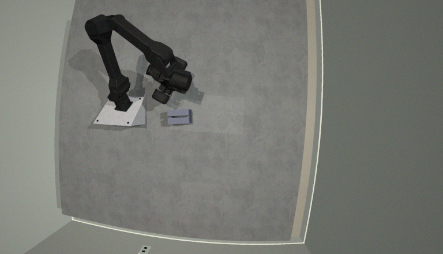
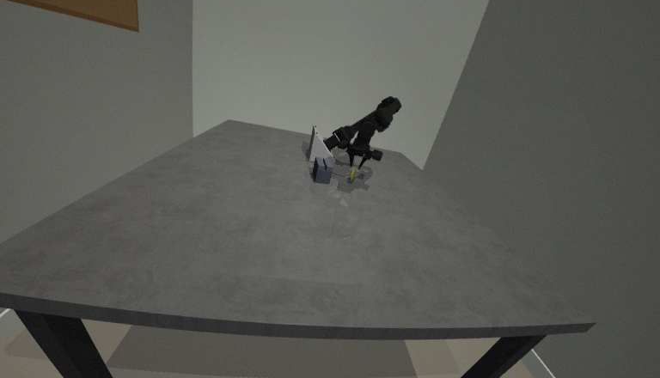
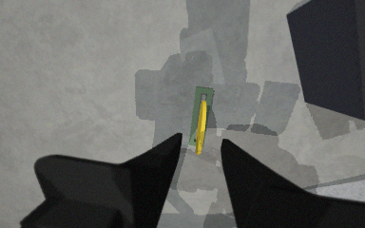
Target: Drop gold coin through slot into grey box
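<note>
Now: the gold coin 3 cm below my gripper tip.
</note>
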